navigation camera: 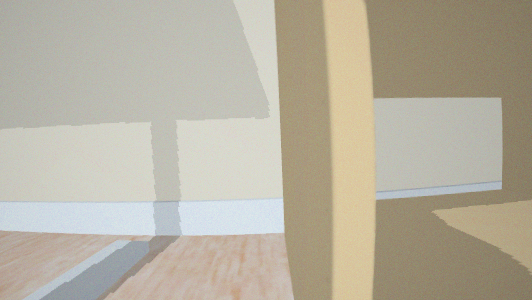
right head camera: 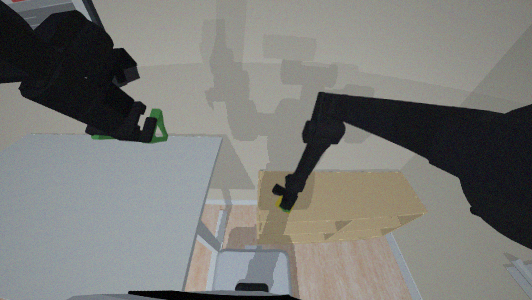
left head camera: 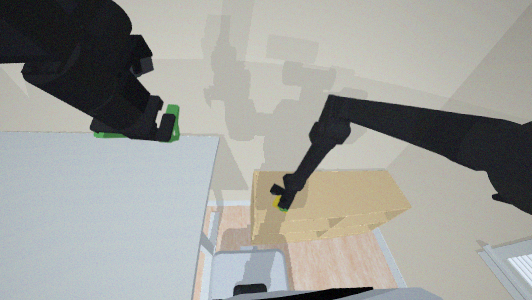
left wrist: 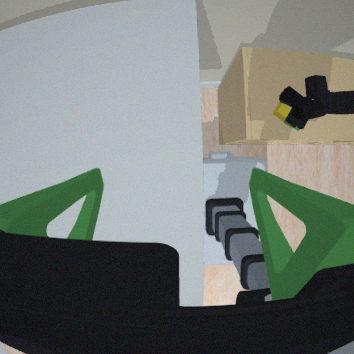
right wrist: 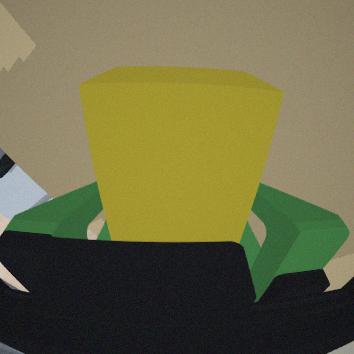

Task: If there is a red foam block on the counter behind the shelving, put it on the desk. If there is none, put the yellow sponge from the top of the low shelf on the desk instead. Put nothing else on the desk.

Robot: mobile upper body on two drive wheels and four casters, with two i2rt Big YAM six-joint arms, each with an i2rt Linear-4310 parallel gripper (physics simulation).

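Places are measured from the left arm's base along level axes (x ahead, y left, z up), in metres.
Pixels of known places: left gripper, between the fingertips: (right head camera: 148, 137) (left head camera: 156, 135) (left wrist: 175, 175); right gripper, between the fingertips: (right head camera: 286, 207) (left head camera: 283, 206) (left wrist: 288, 116) (right wrist: 175, 175).
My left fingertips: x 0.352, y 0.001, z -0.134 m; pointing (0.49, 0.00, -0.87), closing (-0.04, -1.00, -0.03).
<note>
Ahead of a thing's pixels: the offset from my left fingertips to its top centre. "spot": to the spot under its first point. Level surfaces: height alone.
The yellow sponge @[dz -0.621, dx +0.151, dy -0.418 m] (left head camera: 276, 201) (right head camera: 279, 201) (left wrist: 282, 111) (right wrist: 180, 155) is between the green fingers of my right gripper (left head camera: 283, 207) (right head camera: 285, 207) (right wrist: 175, 175), which is shut on it over the top of the low shelf @[dz -0.666 m] (left head camera: 350, 187) (right head camera: 355, 190) (left wrist: 290, 65). Whether the sponge touches the shelf top is unclear. My left gripper (left head camera: 139, 131) (right head camera: 127, 131) (left wrist: 175, 175) is open and empty above the far edge of the pale grey desk @[dz -0.326 m] (left head camera: 100, 215) (right head camera: 100, 215) (left wrist: 125, 100). No red foam block can be made out with certainty.
A small red patch @[spot: dz +0.329, dx +0.410, dy +0.694 m] (right head camera: 17, 1) shows at the top left edge, too cut off to identify. A light grey rounded panel (left head camera: 272, 260) (right head camera: 277, 265) lies between desk and shelf, low down. The shelf's upright side panel @[spot: dz -1.054, dx +0.055, dy -0.258 m] (navigation camera: 352, 150) stands close before the navigation camera.
</note>
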